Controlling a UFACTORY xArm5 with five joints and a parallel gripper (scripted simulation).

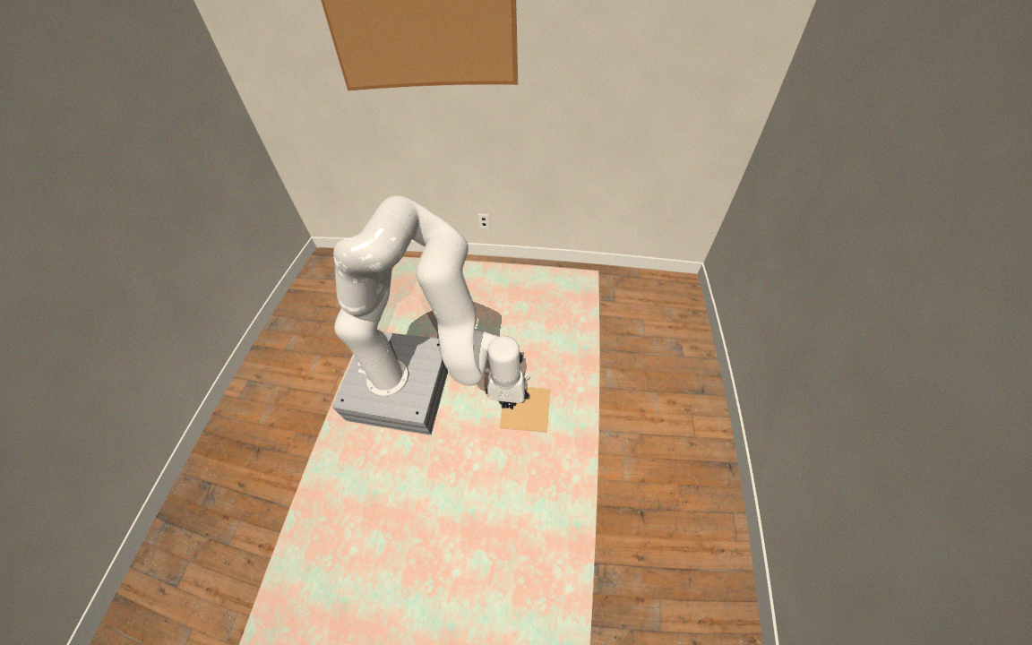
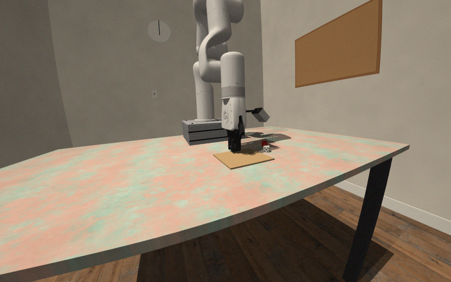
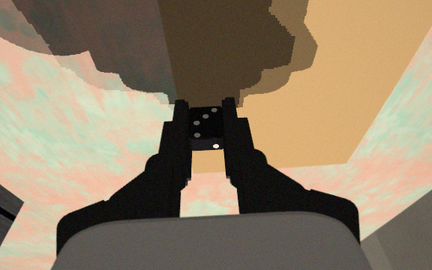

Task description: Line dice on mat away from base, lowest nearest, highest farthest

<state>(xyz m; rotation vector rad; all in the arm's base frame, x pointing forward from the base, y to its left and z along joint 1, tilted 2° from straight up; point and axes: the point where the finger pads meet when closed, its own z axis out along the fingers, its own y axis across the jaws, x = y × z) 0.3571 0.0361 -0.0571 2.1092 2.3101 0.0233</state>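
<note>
Now: the black die 10 mm below my hand. Round my hand: red die (40 mm behind, 140 mm to the left, 20 mm below); then white die (30 mm ahead, 100 mm to the left, 20 mm below); then tan mat (50 mm ahead, 30 mm below).
</note>
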